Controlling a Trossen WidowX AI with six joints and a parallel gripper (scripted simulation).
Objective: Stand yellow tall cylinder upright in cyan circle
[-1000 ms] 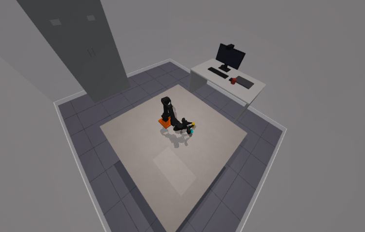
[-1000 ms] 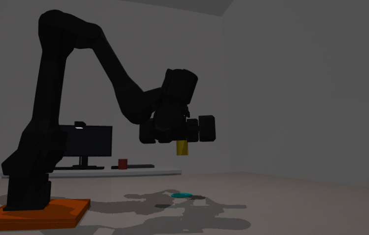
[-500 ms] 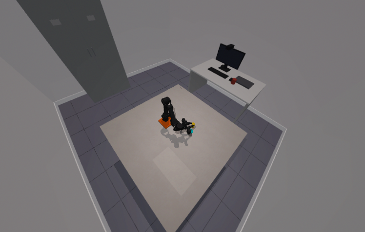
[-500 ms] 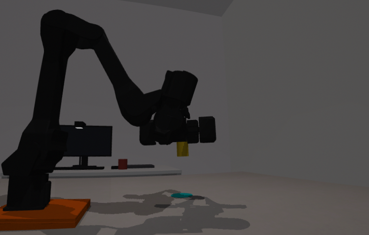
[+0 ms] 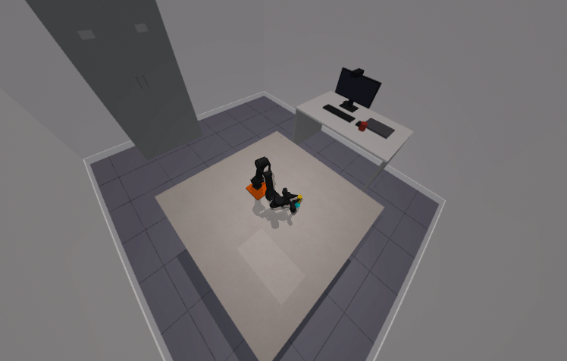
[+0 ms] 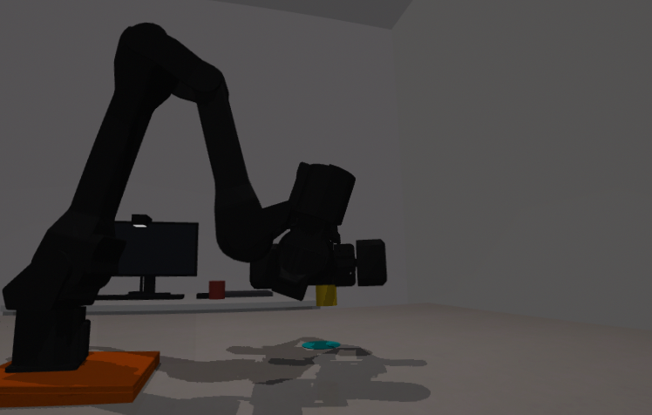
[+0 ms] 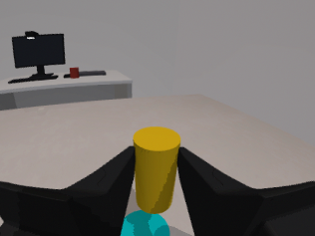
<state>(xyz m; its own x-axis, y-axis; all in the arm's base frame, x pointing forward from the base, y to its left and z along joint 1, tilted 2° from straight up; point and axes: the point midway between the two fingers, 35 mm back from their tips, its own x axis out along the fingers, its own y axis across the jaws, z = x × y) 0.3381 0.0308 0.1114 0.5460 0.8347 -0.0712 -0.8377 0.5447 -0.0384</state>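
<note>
Now: gripper tip 10 mm past the cyan circle and 120 mm above it. The rest, counted from my gripper tip: yellow tall cylinder 20 mm below.
</note>
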